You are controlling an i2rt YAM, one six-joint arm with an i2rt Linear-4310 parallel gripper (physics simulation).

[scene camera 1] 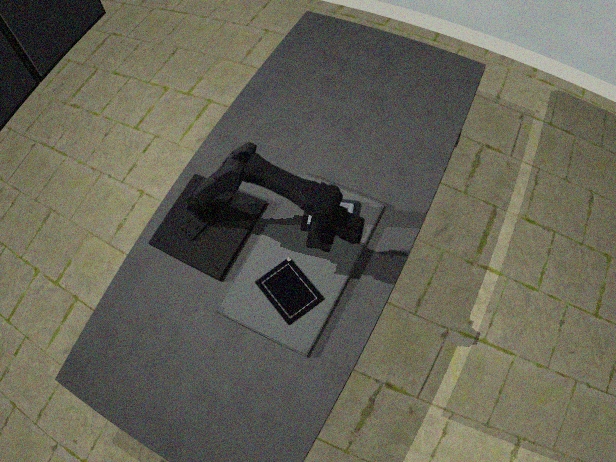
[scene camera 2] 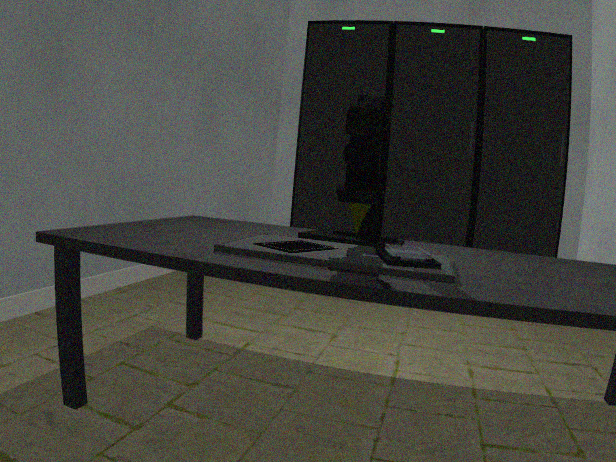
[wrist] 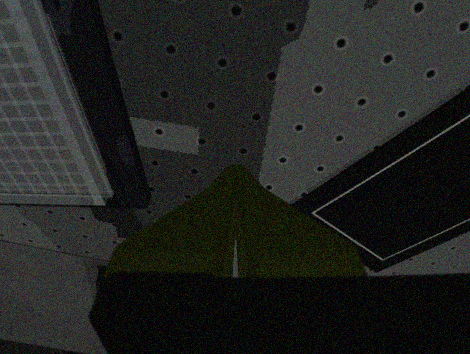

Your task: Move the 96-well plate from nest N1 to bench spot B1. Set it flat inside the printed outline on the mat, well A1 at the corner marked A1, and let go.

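Frame: origin at the arm's base, x ahead, y left, z up, level; centimetres.
Seen in the pictures: gripper, fingertip midpoint: (scene camera 1: 318, 244) (scene camera 2: 356, 232) (wrist: 235, 177); arm's base, link origin: (scene camera 1: 205, 213) (scene camera 2: 365, 237).
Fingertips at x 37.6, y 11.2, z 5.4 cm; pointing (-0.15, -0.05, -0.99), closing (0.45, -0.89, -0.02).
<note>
Pixels of each thing's top centre, then the offset from my fingertips to it. "spot": a spot on its surface instead. Level surfaces: height alone.
- pale 96-well plate, top centre: (scene camera 2: 407, 249) (scene camera 1: 330, 212) dx -4.6, dy +11.2, dz -2.7 cm
- dark nest N1, top centre: (scene camera 2: 406, 252) (scene camera 1: 330, 213) dx -4.6, dy +11.2, dz -3.5 cm
- spot B1, surface spot: (wrist: 410, 210) spot: dx -1.6, dy -14.6, dz -5.1 cm
- small white mark, top centre: (scene camera 1: 289, 259) dx -5.9, dy -7.3, dz -5.1 cm
- grey table, surface height: dz -6.6 cm
The pale 96-well plate (scene camera 1: 346, 206) (scene camera 2: 407, 251) (wrist: 40, 115) sits in the dark nest N1 (scene camera 2: 434, 263) (wrist: 95, 100); the arm partly covers it in scene view 1, and it is at the left edge of the wrist view. My gripper (scene camera 2: 356, 230) (wrist: 235, 177) is shut with its yellow-green fingers together and nothing between them. It hangs above the board, between the nest and the mat. The black mat of spot B1 (scene camera 1: 292, 292) (scene camera 2: 295, 246) (wrist: 410, 210) bears a thin white outline and no plate. A small white mark (scene camera 1: 288, 259) shows at its top corner in scene view 1.
The light perforated board (scene camera 1: 250, 295) (scene camera 2: 230, 248) (wrist: 350, 75) carries the nest and the mat. The arm's dark base plate (scene camera 1: 185, 245) lies beside it on the grey table (scene camera 1: 165, 340) (scene camera 2: 150, 232). Dark cabinets (scene camera 1: 45, 30) (scene camera 2: 435, 125) stand beyond the table.
</note>
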